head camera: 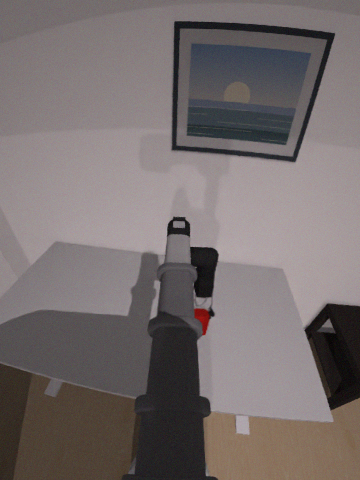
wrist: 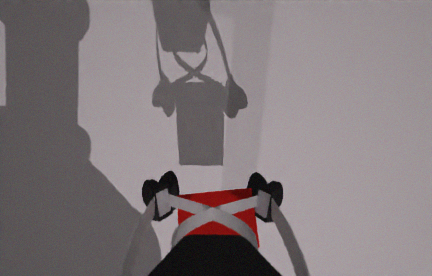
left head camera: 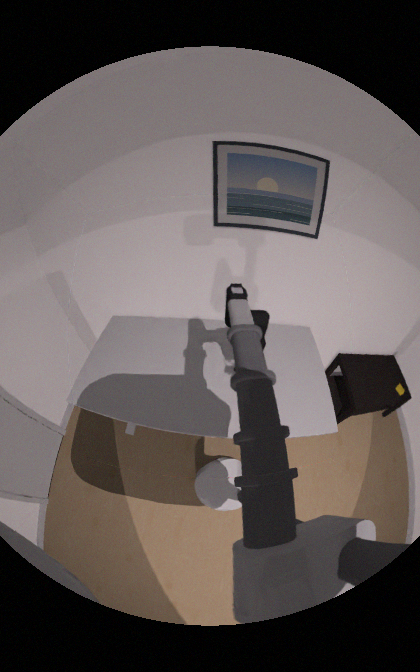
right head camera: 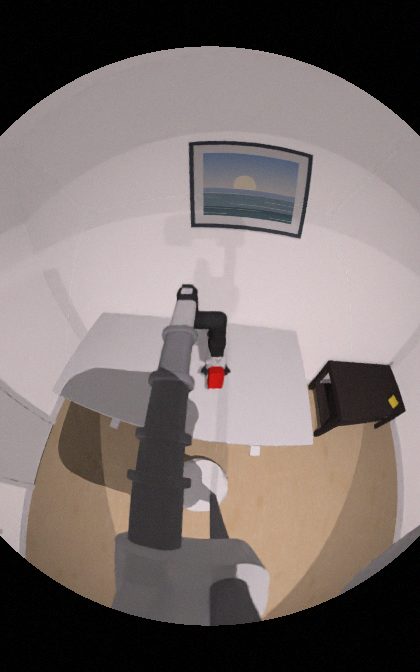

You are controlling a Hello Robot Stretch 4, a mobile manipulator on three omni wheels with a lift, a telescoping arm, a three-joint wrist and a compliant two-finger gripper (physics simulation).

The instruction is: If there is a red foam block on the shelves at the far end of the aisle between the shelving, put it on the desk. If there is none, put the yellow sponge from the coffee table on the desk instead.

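Frame: origin at the robot's base, x left, y back, z up, level; metres.
Seen in the pictures: gripper, fingertip midpoint: [wrist: 213, 187]; robot's base, link origin: [right head camera: 199, 483].
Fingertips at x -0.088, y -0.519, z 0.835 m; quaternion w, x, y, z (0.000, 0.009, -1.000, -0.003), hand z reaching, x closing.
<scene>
Pixels of each thing's middle, then the offset from my fingertips to it. Level surfaces: height alone.
- red foam block, body centre: [wrist: 211, 218] [head camera: 198, 321] [right head camera: 215, 377] dx +0.000, dy +0.027, dz +0.011 m
- white desk, surface height: dz -0.143 m
- yellow sponge, body centre: [right head camera: 392, 401] dx -1.617, dy +0.160, dz -0.390 m
- dark coffee table, surface height: dz -0.412 m
A red foam block [head camera: 202, 321] [right head camera: 215, 377] [wrist: 216, 220] sits between the two fingertips of my gripper [right head camera: 215, 371] [wrist: 213, 187], which is shut on it. The block and gripper are above the white desk [head camera: 270, 350] [left head camera: 295, 390] [right head camera: 265, 390] [wrist: 340, 125]. In the wrist view their shadow falls on the desk top, apart from the block. In the left head view the arm hides the block. The yellow sponge [left head camera: 400, 389] [right head camera: 393, 401] lies on the dark coffee table [left head camera: 370, 375] [right head camera: 357, 387], to the right of the desk. The shelves do not show.
A framed sunset picture [head camera: 245, 95] [left head camera: 270, 190] [right head camera: 247, 187] hangs on the wall behind the desk. A round white object [left head camera: 215, 487] [right head camera: 210, 485] stands on the wooden floor at the desk's front edge, partly behind the arm.
</scene>
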